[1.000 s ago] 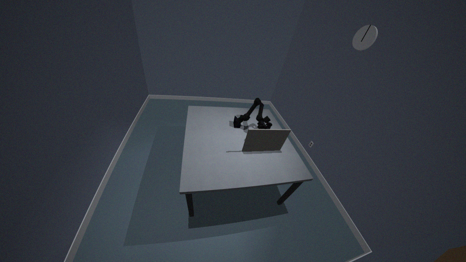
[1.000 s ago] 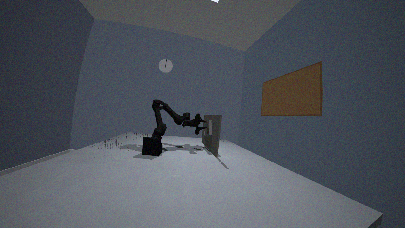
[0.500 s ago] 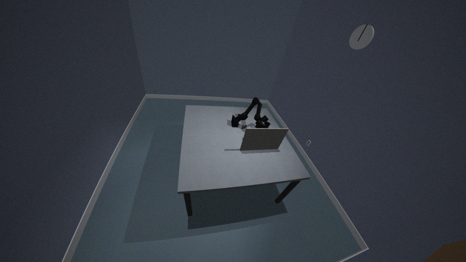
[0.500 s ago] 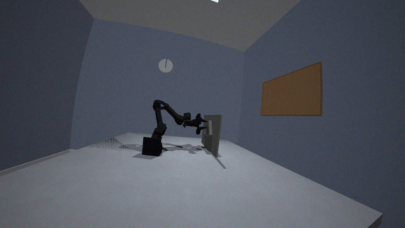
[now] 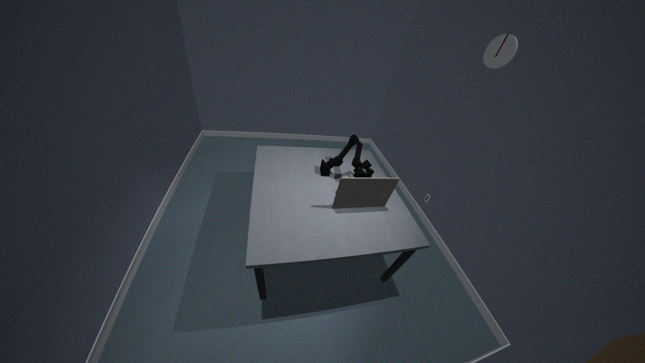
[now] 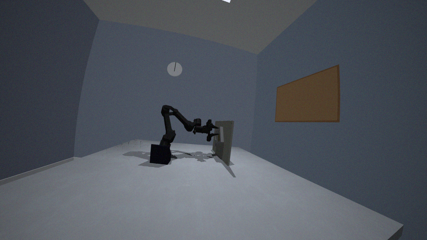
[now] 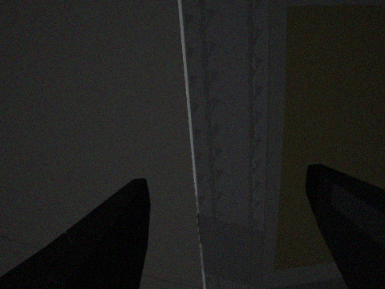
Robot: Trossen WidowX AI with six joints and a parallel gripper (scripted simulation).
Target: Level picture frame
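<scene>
My gripper tip is now 1 cm short of the picture frame, 2 cm to the left of it and 5 cm above it. From my gripper tip the other things lie so: wall panel 2 cm ahead, 1 cm to the right, 6 cm below.
</scene>
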